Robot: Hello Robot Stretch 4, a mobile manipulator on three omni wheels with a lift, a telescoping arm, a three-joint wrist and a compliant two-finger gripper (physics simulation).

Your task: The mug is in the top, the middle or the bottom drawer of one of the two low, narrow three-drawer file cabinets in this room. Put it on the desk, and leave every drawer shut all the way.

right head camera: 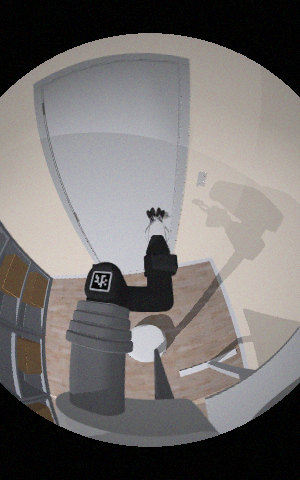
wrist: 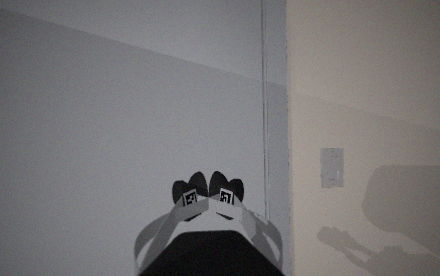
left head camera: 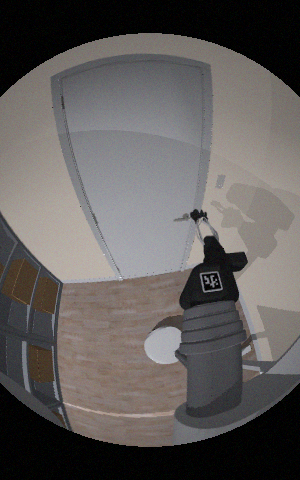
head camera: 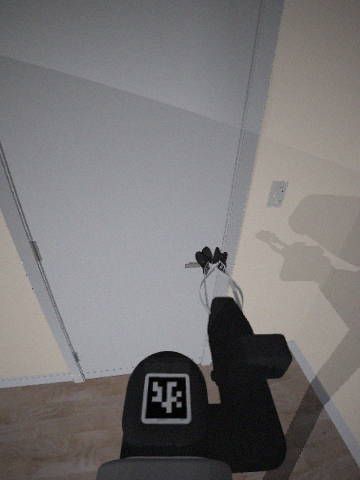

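Seen in the pictures: gripper, fingertip midpoint: [right head camera: 154, 208] [wrist: 208, 186] [left head camera: 196, 210] [head camera: 210, 250]; robot's base, link origin: [right head camera: 145, 341] [left head camera: 164, 343].
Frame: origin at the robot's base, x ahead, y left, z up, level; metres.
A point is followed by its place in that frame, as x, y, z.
My gripper [head camera: 212, 255] {0.487, -0.082, 1.251} [left head camera: 198, 215] {0.487, -0.082, 1.251} [right head camera: 157, 214] {0.487, -0.082, 1.251} [wrist: 208, 186] {0.487, -0.082, 1.251} is shut, with its black fingertips together and no object between them. It is raised in front of the grey door [head camera: 125, 200] {0.878, 0.169, 1.189} [left head camera: 135, 175] {0.875, 0.185, 1.262} [right head camera: 110, 175] {0.875, 0.188, 1.259} [wrist: 110, 125] {0.879, 0.160, 1.327}, near its right edge. In the head camera view it partly covers the door handle [head camera: 191, 265] {0.871, -0.091, 0.902}. The mug and the two file cabinets do not show in these views. A light grey surface [right head camera: 250, 400] at the lower right of the right head camera view may be part of the desk; I cannot tell for sure.
A dark grey shelf unit [left head camera: 56, 320] {0.076, 1.418, -0.009} [right head camera: 48, 320] {-0.010, 1.398, -0.020} with brown boxes [left head camera: 41, 362] {-0.534, 1.336, 0.251} [right head camera: 29, 356] {-0.564, 1.331, 0.254} stands at the left. A wall with a switch plate [head camera: 277, 194] {0.985, -0.436, 1.195} [wrist: 332, 167] {0.985, -0.436, 1.194} is right of the door. My round white base [left head camera: 162, 345] {-0.004, 0.029, 0.187} [right head camera: 146, 345] {-0.024, -0.015, 0.187} is on the wooden floor, near white legs [right head camera: 195, 371].
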